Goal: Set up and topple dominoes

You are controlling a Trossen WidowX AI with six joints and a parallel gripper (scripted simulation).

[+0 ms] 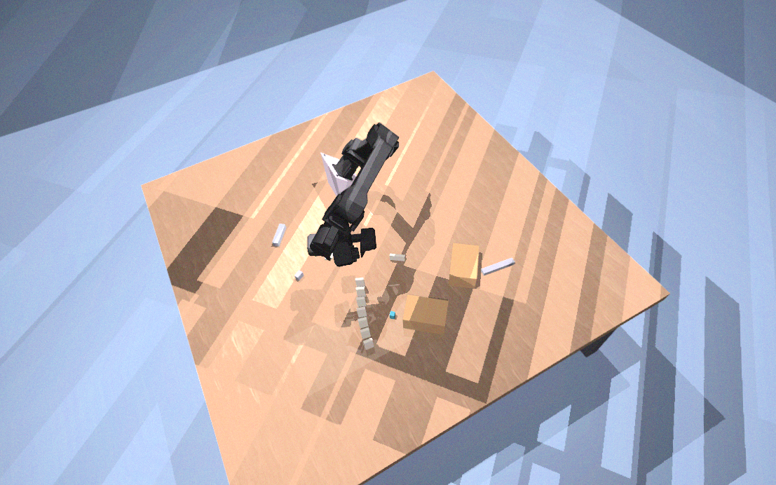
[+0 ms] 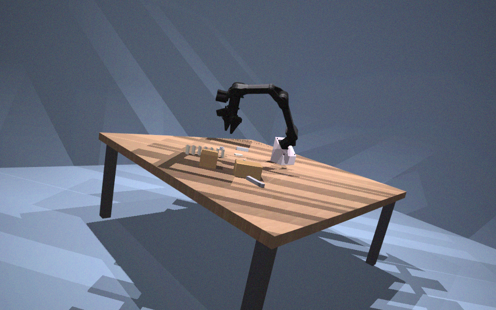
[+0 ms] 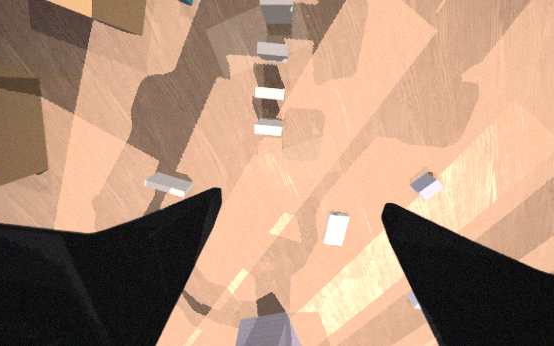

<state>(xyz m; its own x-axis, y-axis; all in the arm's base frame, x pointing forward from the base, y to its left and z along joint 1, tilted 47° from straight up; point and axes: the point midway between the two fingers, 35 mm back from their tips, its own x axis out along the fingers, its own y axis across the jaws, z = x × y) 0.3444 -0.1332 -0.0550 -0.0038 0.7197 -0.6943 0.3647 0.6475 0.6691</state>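
The grey cube lies 14 cm to the right of my gripper tip, 13 cm below it and 10 cm behind it. Round my gripper tip: teal cube (17 cm ahead, 13 cm below, 6 cm to the left).
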